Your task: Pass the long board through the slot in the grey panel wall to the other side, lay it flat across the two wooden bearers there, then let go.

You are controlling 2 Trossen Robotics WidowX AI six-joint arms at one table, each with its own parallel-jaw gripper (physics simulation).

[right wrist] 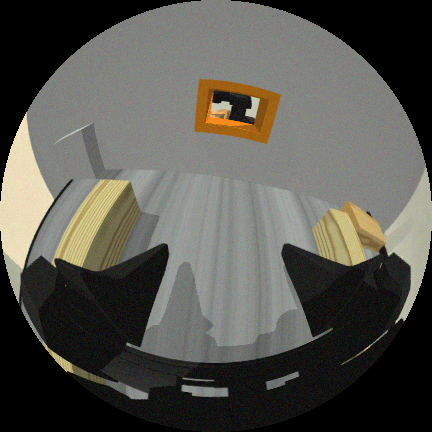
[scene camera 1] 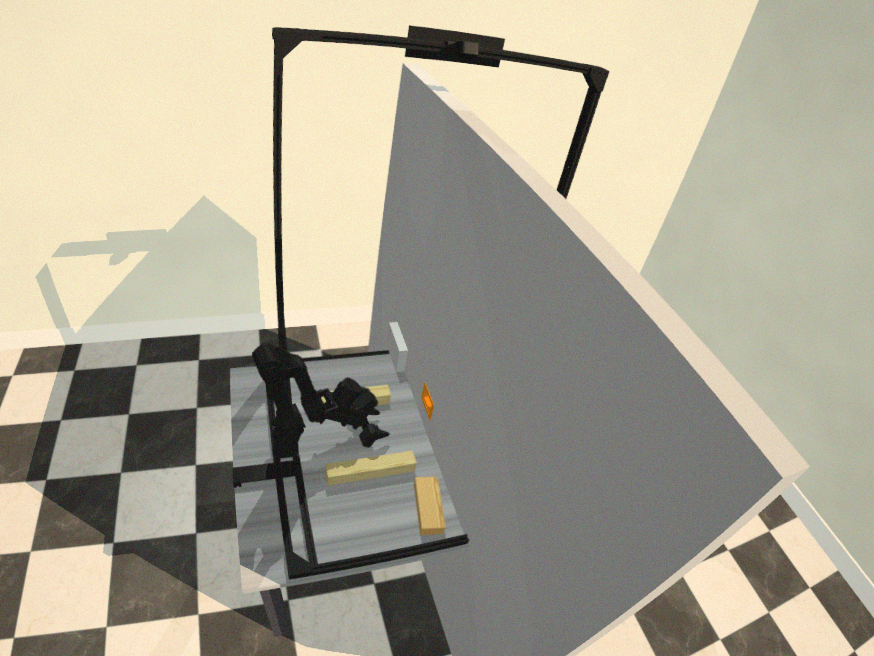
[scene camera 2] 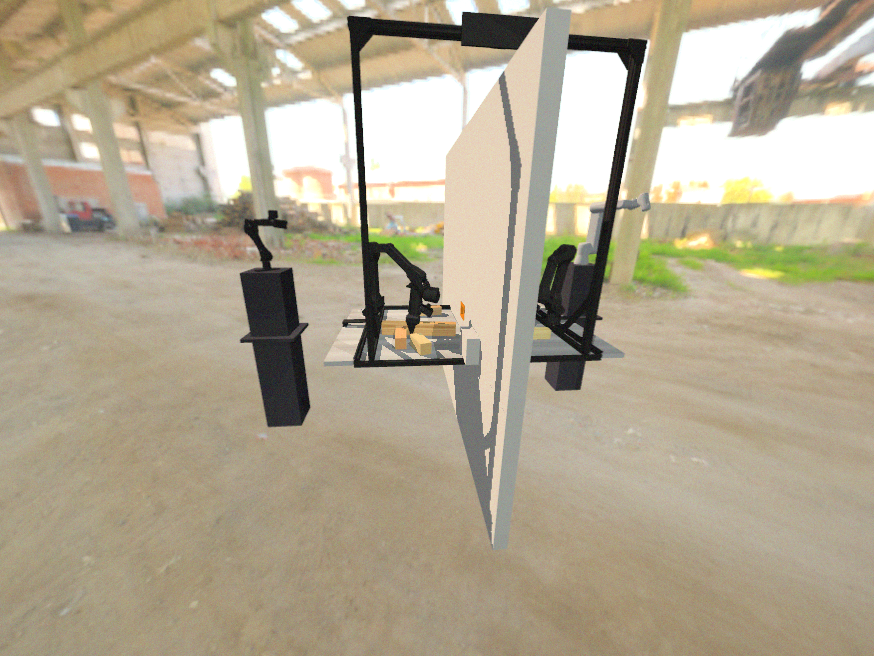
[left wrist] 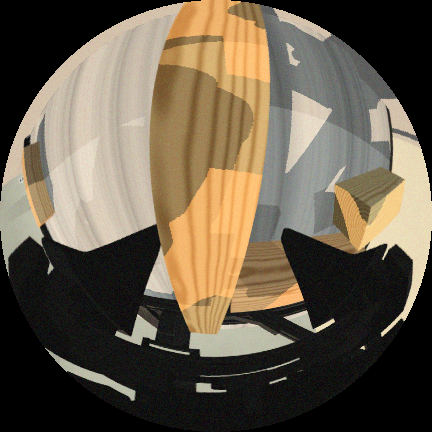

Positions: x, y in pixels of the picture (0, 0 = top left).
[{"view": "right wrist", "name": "right gripper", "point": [227, 250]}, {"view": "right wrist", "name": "orange-framed slot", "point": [268, 101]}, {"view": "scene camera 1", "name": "right gripper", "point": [384, 423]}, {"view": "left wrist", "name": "left gripper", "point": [224, 232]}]
